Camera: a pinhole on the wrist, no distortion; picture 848 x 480 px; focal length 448.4 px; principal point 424.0 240.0 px. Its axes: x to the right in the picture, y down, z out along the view. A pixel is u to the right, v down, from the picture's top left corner.
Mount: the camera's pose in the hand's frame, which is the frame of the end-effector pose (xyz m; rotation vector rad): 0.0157 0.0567 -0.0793 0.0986 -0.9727 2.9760
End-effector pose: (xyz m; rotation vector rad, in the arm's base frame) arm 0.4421 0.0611 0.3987 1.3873 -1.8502 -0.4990
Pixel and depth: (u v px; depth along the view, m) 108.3 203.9 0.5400
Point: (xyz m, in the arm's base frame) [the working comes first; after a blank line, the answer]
In the camera's frame: -0.3802 -0.0435 0.5400

0.2597 -0.4579 0.1598
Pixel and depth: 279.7 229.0 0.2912
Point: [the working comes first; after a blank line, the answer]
In the camera's frame: -0.0937 -0.0071 0.2912

0.3790 -0.1125 0.2680
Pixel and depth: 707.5 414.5 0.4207
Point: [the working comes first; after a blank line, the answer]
In the camera's frame: 0.2660 0.1637 0.4207

0.5429 0.1440 -0.0196
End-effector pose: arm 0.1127 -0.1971 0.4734 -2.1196 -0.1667 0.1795
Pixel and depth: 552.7 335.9 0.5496
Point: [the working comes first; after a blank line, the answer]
In the camera's frame: 0.1577 0.1175 0.5496

-0.0752 0.2244 0.6314
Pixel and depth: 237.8 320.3 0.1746
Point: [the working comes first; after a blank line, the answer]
In the camera's frame: -0.0725 0.0313 0.1746

0.1970 -0.1097 0.5075
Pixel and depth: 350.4 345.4 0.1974
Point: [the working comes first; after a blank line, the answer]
In the camera's frame: -0.0324 0.0464 0.1974

0.1551 -0.0936 0.5259
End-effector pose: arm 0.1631 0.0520 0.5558 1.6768 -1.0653 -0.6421
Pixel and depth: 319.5 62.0 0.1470
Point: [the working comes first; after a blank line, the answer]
In the camera's frame: -0.0343 -0.0584 0.1470

0.1273 -0.0356 0.5513
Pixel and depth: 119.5 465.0 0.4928
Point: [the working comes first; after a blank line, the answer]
In the camera's frame: -0.3347 0.2473 0.4928

0.3631 -0.2988 0.1290
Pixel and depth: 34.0 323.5 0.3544
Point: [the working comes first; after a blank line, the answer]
In the camera's frame: -0.3082 0.0660 0.3544

0.2732 -0.2958 0.3403
